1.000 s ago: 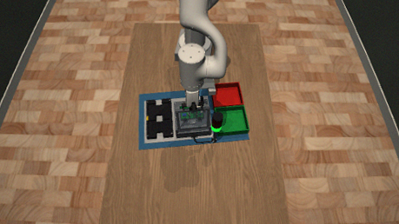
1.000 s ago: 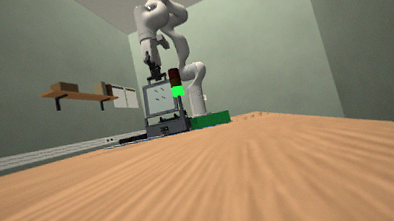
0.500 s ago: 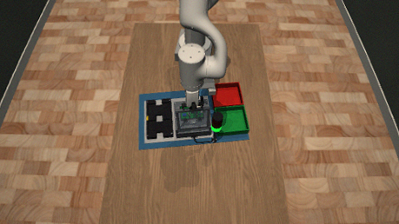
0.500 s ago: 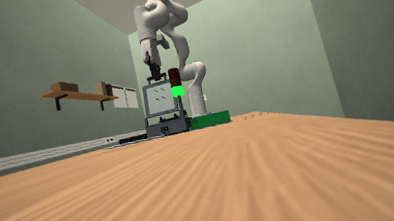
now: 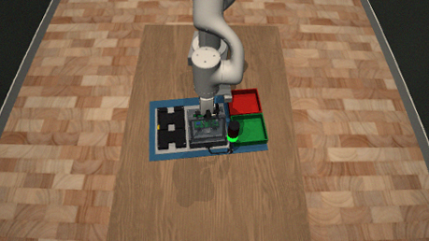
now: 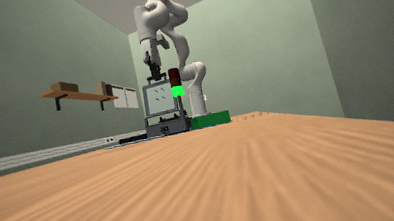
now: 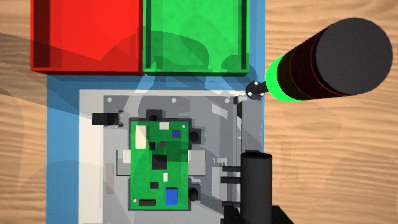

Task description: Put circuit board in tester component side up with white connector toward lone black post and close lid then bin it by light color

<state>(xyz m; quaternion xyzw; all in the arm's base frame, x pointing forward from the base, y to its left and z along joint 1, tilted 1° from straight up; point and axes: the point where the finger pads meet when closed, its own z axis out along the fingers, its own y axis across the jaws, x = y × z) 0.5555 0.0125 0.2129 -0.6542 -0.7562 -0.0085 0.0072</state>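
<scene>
Now: the green circuit board 8 cm behind my hand, 1 cm to the right of it and 20 cm below it. From my hand the other things lie so: dark nest 7 cm behind, 21 cm below; tester lid 1 cm ahead, 9 cm below; green bin 6 cm behind, 19 cm to the left, 26 cm below.
</scene>
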